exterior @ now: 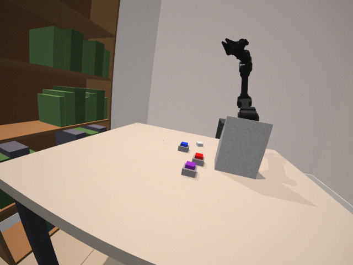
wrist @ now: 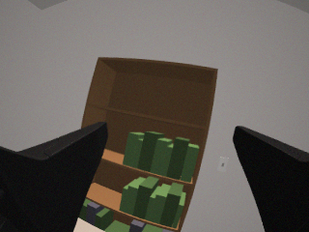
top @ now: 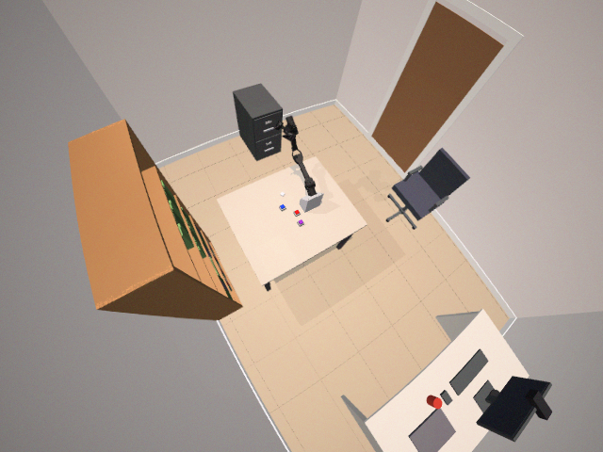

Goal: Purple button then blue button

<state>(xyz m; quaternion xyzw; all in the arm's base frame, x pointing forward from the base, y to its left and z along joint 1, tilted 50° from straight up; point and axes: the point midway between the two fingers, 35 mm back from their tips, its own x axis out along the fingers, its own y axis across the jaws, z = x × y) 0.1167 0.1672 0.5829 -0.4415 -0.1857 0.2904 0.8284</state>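
Now: the purple button 610 mm below my gripper tip, 480 mm to the left of it and 30 mm behind it. The rest, counted from my gripper tip: blue button (610 mm below, 280 mm to the left, 60 mm ahead); red button (610 mm below, 380 mm to the left, 30 mm behind); small white block (630 mm below, 150 mm to the left, 10 mm ahead).
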